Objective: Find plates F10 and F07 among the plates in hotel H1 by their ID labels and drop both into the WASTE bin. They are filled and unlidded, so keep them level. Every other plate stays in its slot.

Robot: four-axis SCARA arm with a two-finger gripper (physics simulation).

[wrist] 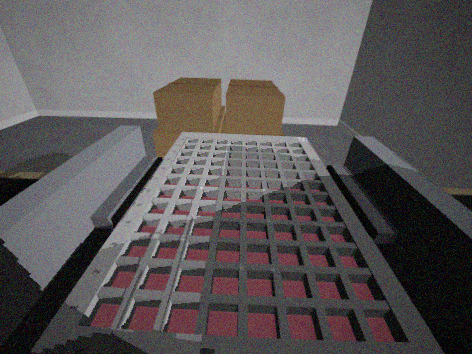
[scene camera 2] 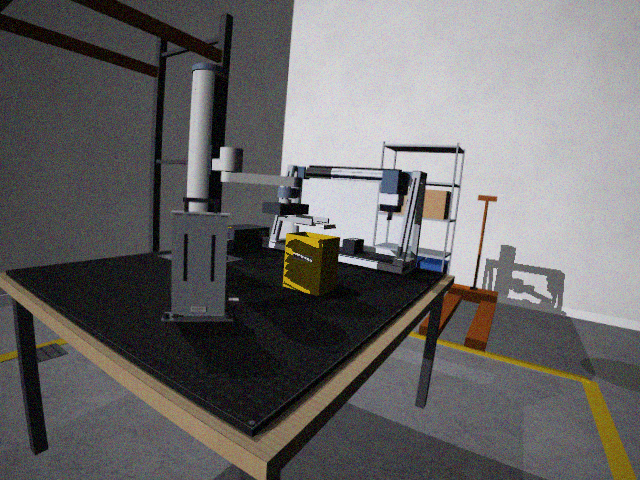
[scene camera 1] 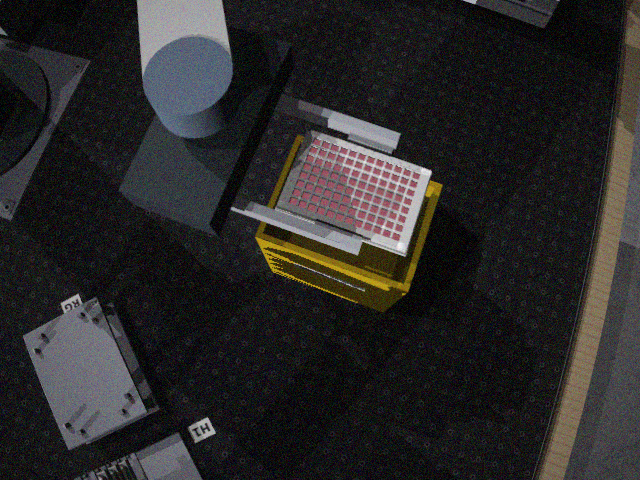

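My gripper is shut on a filled, unlidded plate with red wells, one finger along each long side. The plate looks level. It hangs over the open top of the yellow WASTE bin, a little above the rim. Its ID label does not show. Part of hotel H1 shows at the bottom of scene camera 1, beside its H1 label; the grey tower in scene camera 2 appears to be this hotel. Its plates' labels cannot be read.
A grey stand with an RG label is at the lower left of scene camera 1. The arm's column rises behind the tower. A gantry frame and a small dark block stand beyond the bin.
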